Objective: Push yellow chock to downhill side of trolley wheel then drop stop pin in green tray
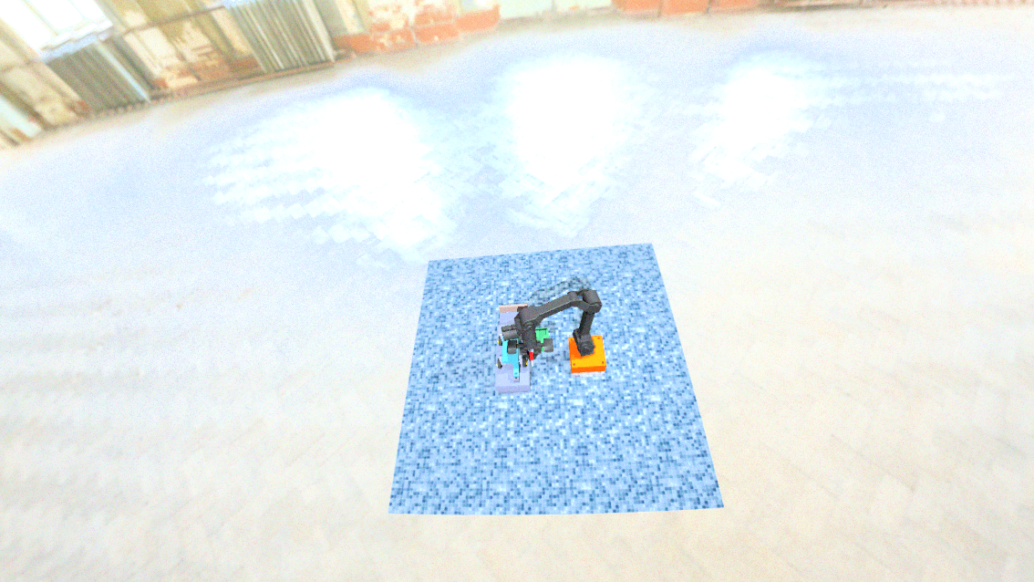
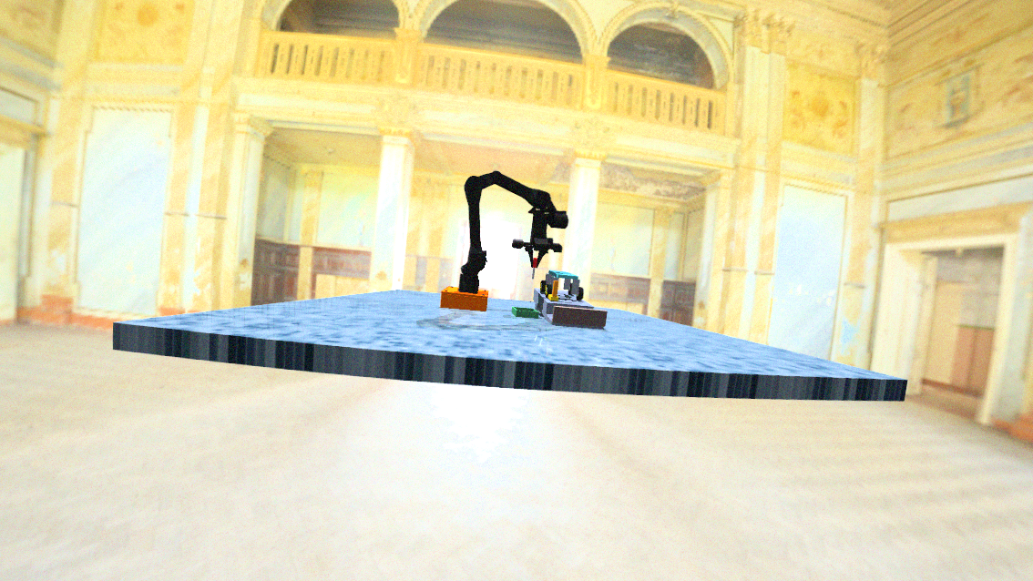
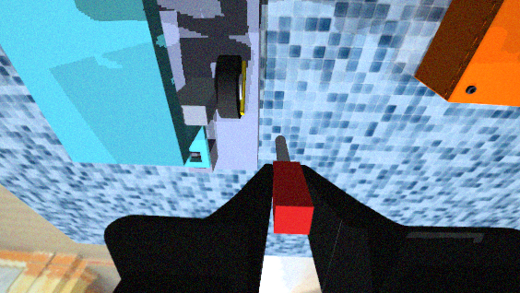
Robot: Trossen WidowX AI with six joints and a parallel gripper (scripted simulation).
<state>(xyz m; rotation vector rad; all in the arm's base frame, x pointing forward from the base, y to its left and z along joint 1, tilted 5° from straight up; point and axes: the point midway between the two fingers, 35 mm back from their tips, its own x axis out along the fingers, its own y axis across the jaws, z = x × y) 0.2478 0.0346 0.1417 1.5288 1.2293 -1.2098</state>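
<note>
Now: gripper tip 7 cm past the green tray, 15 cm to the left of it and 18 cm above it. Round my gripper tip: red-headed stop pin (right at my gripper tip); trolley (8 cm ahead, 9 cm to the right, 6 cm below); lilac ramp (8 cm ahead, 9 cm to the right, 12 cm below).
</note>
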